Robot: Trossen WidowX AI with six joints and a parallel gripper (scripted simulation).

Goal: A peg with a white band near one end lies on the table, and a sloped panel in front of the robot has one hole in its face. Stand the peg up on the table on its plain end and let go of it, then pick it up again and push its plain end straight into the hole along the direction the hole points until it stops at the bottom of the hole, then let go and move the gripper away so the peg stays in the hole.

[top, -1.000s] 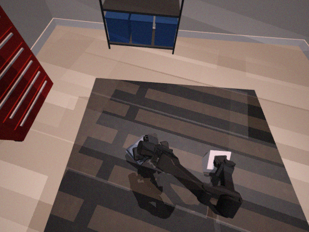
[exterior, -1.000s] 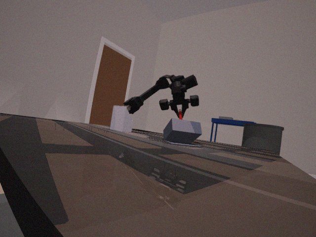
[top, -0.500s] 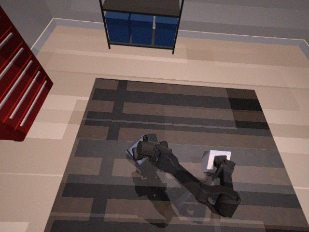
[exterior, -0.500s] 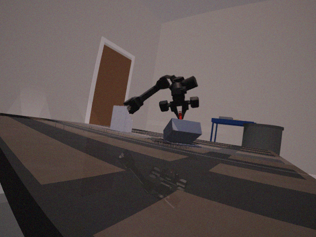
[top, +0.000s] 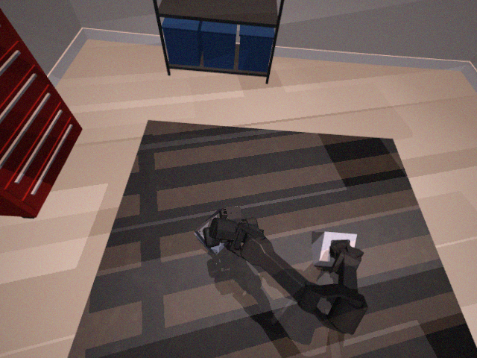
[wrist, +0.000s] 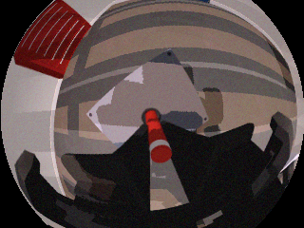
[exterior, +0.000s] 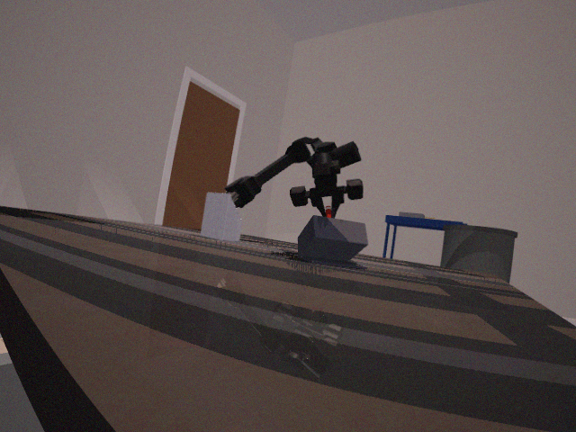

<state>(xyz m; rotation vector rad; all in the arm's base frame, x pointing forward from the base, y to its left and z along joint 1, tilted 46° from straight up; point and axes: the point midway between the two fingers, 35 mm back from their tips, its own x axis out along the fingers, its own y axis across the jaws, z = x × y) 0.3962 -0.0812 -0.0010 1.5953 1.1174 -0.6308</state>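
Now: the sloped grey panel 5 cm below my gripper tip, 2 cm to the right of it and 2 cm ahead of it. From my gripper tip the other things lie so: red peg 1 cm to the left, 1 cm behind, 1 cm above.
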